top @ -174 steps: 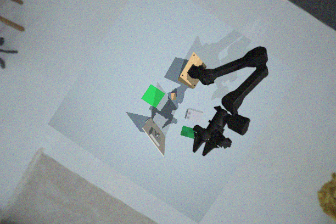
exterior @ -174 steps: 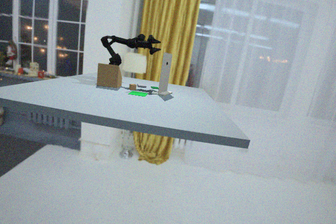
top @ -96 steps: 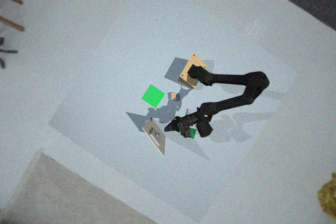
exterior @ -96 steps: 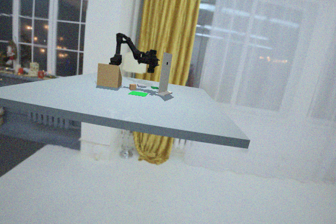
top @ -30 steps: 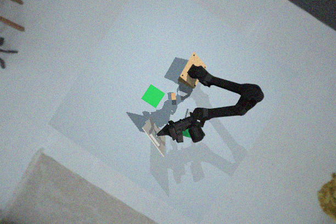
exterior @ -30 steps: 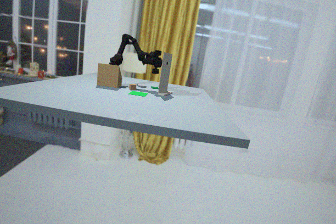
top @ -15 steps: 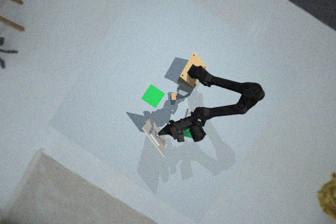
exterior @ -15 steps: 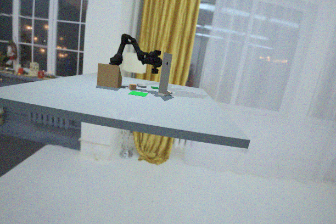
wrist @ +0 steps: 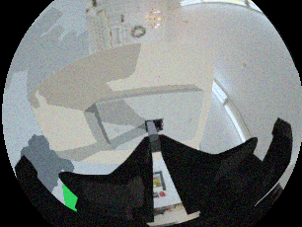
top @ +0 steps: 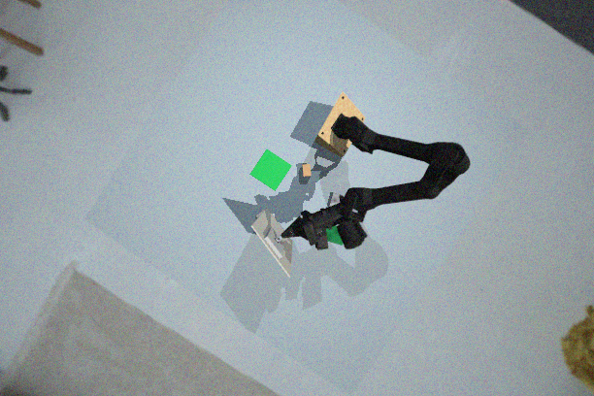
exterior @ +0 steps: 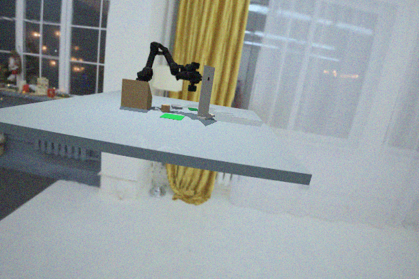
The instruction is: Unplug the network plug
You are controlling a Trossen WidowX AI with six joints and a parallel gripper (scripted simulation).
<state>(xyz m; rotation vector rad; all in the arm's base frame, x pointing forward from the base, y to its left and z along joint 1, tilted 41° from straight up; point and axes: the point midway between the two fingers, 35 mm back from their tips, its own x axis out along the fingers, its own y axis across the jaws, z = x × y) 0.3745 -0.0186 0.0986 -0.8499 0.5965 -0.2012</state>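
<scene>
My gripper tip is 24 cm above the green marked square, 16 cm to the left of it and 13 cm past it. The rest, counted from my gripper tip: grey upright panel 9 cm below, 4 cm ahead, 1 cm to the right; plug 1 cm ahead; tan cube 22 cm below, 21 cm behind, 4 cm to the right.
</scene>
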